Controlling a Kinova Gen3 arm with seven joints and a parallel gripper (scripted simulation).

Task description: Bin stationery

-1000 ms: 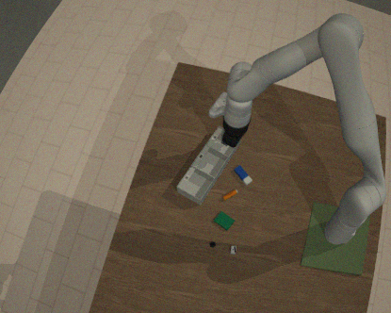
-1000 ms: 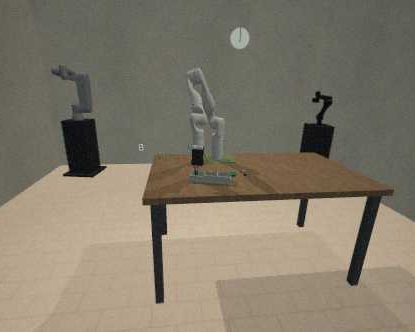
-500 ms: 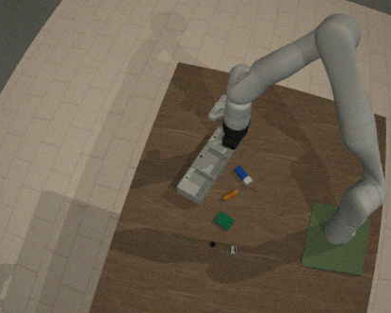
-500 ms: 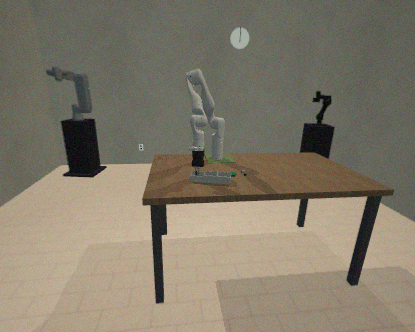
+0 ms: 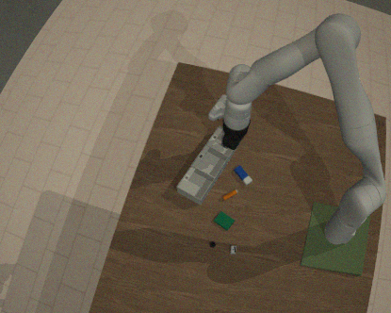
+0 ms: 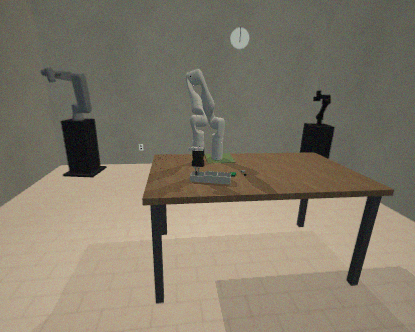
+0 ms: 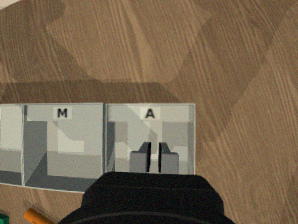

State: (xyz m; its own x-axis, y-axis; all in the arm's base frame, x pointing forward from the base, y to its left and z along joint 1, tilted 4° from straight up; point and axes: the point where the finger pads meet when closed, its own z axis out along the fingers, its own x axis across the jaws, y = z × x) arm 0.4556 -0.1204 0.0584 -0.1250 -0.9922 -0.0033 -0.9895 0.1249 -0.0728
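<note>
Now: the bin 90 mm to the left of my hand, 20 mm ahead of it and 10 mm below it. The rest, counted from my hand: orange stick-like thing (150 mm to the left, 80 mm behind, 30 mm below); then white eraser (100 mm behind, 70 mm to the left, 30 mm below); then green notepad (230 mm to the left, 100 mm behind, 30 mm below).
</note>
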